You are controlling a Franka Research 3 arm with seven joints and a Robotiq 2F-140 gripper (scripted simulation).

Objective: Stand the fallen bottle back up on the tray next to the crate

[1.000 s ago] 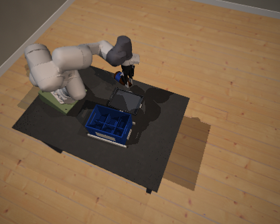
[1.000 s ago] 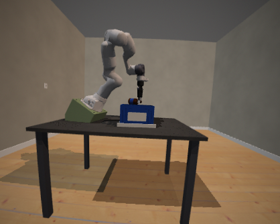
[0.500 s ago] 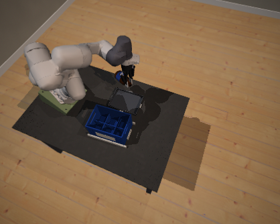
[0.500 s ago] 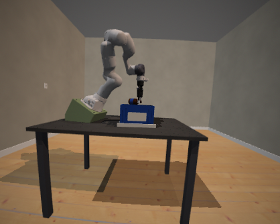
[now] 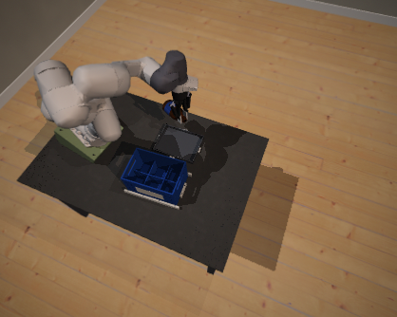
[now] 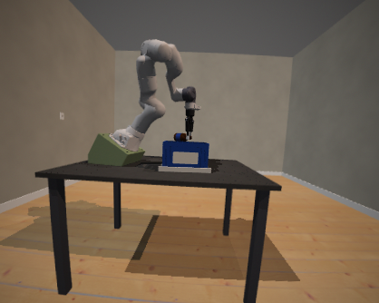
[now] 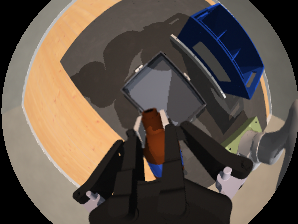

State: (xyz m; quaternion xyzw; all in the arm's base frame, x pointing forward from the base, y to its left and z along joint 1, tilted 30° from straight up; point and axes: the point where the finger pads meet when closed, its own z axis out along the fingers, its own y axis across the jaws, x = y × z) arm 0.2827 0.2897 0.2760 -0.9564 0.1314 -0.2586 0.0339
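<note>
The brown bottle is 5 cm behind my hand, 1 cm to the left of it and 2 cm below it. From my hand the other things lie so: blue crate (4 cm ahead, 32 cm to the right, 13 cm below); then dark tray (1 cm behind, 5 cm to the right, 20 cm below).
</note>
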